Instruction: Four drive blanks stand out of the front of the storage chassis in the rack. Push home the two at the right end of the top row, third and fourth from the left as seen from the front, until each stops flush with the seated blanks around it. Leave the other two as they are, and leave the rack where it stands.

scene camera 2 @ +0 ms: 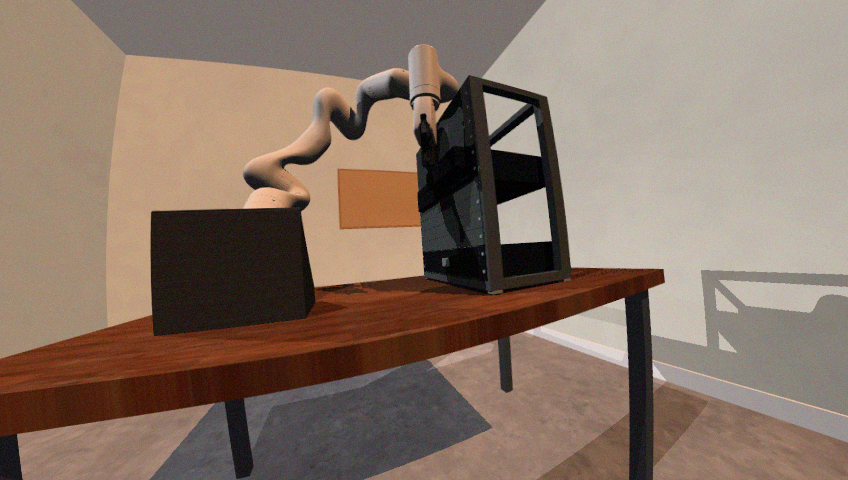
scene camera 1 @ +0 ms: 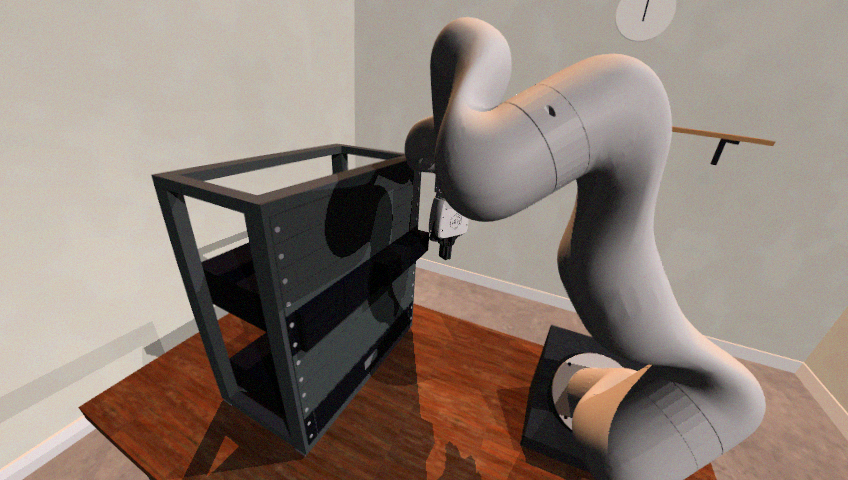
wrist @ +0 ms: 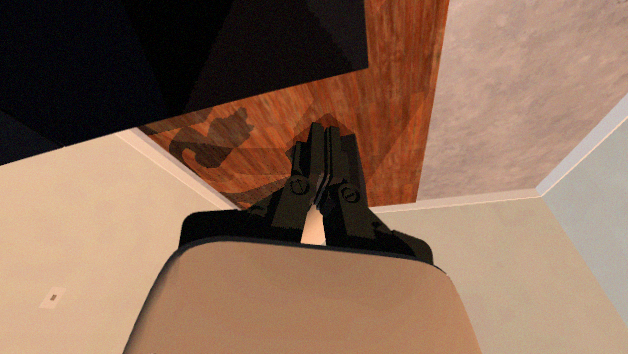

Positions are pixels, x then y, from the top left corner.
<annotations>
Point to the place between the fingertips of my gripper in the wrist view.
319, 142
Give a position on a rack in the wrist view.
At 77, 77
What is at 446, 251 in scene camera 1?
My gripper.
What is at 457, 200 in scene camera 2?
A rack.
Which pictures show the rack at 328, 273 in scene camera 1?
Scene camera 2, scene camera 1 and the wrist view: all of them.
</annotations>
